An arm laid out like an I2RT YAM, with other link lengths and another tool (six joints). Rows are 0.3 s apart.
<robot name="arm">
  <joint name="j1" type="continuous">
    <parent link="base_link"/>
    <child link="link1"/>
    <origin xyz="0 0 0.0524" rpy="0 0 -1.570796"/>
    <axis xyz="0 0 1"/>
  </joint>
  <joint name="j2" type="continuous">
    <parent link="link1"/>
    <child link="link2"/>
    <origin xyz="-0.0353 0.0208 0.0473" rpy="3.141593 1.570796 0"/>
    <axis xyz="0 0 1"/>
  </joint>
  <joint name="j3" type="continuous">
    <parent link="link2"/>
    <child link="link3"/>
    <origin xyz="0 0.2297 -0.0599" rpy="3.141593 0 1.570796"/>
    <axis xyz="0 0 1"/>
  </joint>
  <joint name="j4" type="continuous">
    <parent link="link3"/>
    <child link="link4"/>
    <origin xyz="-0.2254 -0.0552 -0.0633" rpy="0 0 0"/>
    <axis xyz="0 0 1"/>
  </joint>
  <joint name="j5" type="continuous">
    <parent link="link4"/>
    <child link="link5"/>
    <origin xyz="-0.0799 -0.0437 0.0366" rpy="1.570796 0 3.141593"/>
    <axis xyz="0 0 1"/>
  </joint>
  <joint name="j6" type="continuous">
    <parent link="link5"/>
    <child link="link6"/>
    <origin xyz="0.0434 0 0.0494" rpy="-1.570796 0 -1.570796"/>
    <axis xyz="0 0 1"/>
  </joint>
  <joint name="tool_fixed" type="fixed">
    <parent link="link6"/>
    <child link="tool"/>
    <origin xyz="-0.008 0.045 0.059" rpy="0.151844 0 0.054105"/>
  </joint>
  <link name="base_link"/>
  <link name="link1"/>
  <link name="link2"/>
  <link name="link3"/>
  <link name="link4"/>
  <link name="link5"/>
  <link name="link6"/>
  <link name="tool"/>
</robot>
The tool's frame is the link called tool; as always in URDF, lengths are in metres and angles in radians. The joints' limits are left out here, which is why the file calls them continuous.
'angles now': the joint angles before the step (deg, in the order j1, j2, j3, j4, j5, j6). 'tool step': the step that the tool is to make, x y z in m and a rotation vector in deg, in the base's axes. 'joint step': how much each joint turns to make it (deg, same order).
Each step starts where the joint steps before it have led.
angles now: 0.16 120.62 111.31 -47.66 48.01 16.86
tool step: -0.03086 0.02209 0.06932 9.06 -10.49 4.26
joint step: 2.10 -11.44 -0.01 -4.13 -8.38 4.89
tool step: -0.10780 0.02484 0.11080 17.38 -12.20 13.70
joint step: 0.44 -23.28 2.34 -14.16 -21.19 3.31
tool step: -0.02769 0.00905 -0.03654 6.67 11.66 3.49
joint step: 0.00 -2.53 -2.45 -12.15 -7.52 2.82
